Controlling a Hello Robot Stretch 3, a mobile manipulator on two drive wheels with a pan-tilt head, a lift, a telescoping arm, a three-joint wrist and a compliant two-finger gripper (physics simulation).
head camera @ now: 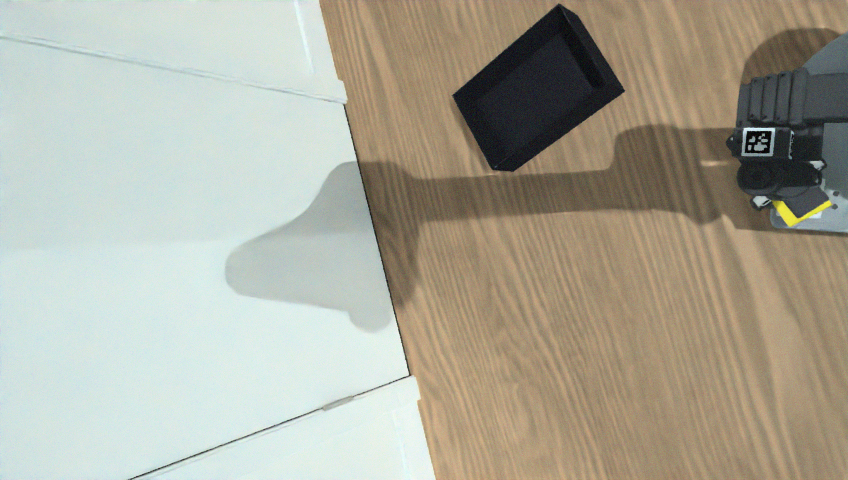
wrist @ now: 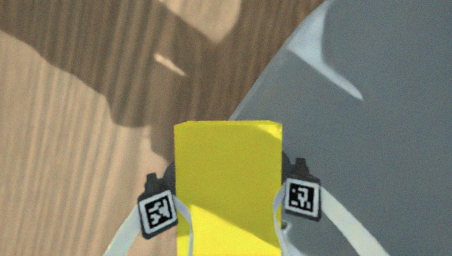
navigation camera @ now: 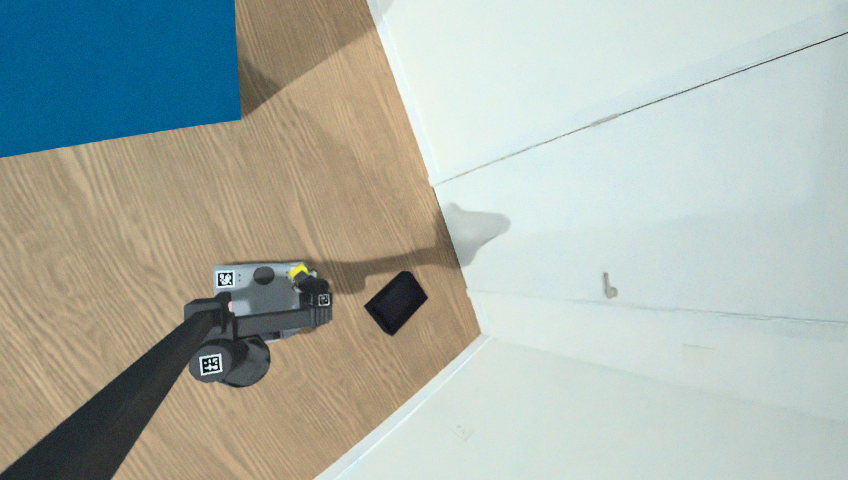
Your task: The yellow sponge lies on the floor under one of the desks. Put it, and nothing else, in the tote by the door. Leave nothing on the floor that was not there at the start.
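Pixels of known places: robot's base at its link origin: (navigation camera: 263, 274).
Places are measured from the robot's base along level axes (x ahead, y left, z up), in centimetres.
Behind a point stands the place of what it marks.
Note:
The yellow sponge (wrist: 228, 165) (navigation camera: 298, 272) (head camera: 790, 217) @[z 21.2, x 2.9, y -13.6 cm] is between the two fingertips of my gripper (wrist: 226, 170) @[z 16.3, x -2.1, y -14.9 cm], which is shut on it. In the wrist view the sponge's lower end runs out of the picture. Sponge and gripper are held above the edge of my own base. The tote (head camera: 535, 89) @[z 0.3, x -21.7, y -67.1 cm] (navigation camera: 395, 303) @[z 0.4, x -21.7, y -66.3 cm] is a black open box on the wooden floor, near the door (head camera: 178, 178) @[z 56.5, x 1.8, y -116.7 cm] (navigation camera: 684, 237) @[z 119.4, x 6.9, y -114.7 cm]. Its inside shows no object. In the head view the gripper is to the right of the tote, apart from it.
The grey base (navigation camera: 261, 297) @[z 16.0, x -8.0, y 1.2 cm] (wrist: 390, 150) lies under the folded arm (navigation camera: 273, 321) @[z 52.1, x -9.9, y -1.2 cm]. A blue surface (navigation camera: 119, 65) @[z 39.3, x 59.8, y 38.5 cm] is at the upper left of the navigation view. White walls (navigation camera: 535, 428) @[z 69.2, x -74.9, y -95.6 cm] meet the wooden floor (head camera: 565, 356) @[z 0.1, x 37.2, y -55.8 cm] in a corner beyond the tote.

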